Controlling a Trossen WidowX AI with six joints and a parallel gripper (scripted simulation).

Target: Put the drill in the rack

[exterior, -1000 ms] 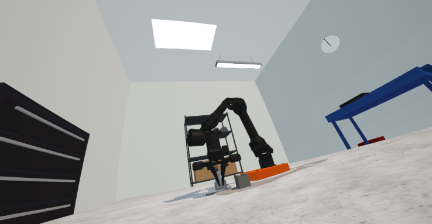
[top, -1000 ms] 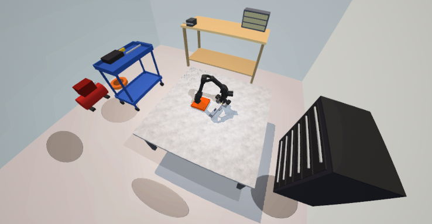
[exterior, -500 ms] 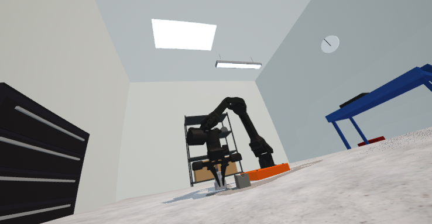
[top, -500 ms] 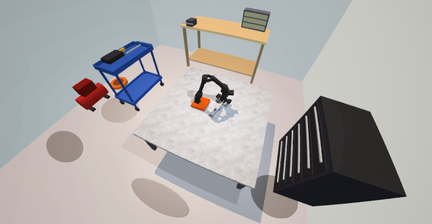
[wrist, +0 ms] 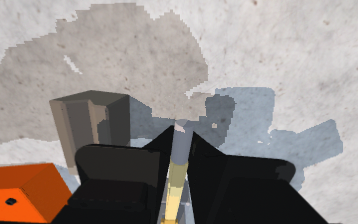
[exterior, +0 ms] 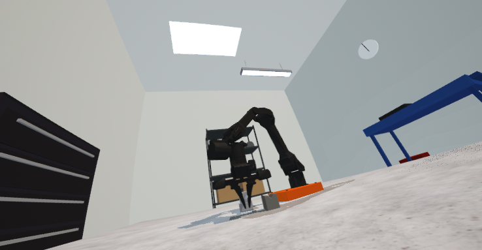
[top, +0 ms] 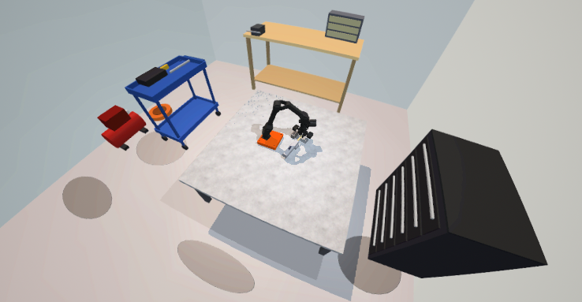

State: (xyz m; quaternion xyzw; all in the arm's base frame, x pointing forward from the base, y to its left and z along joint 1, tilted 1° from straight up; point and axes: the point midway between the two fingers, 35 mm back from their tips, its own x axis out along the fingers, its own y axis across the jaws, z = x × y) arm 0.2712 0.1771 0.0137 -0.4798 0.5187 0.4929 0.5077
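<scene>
The drill lies 4 cm to the right of my gripper tip and 3 cm above it. The rest, counted from my gripper tip: dark key 1 cm behind, 20 cm to the right, 3 cm above; rack 8 cm behind.
</scene>
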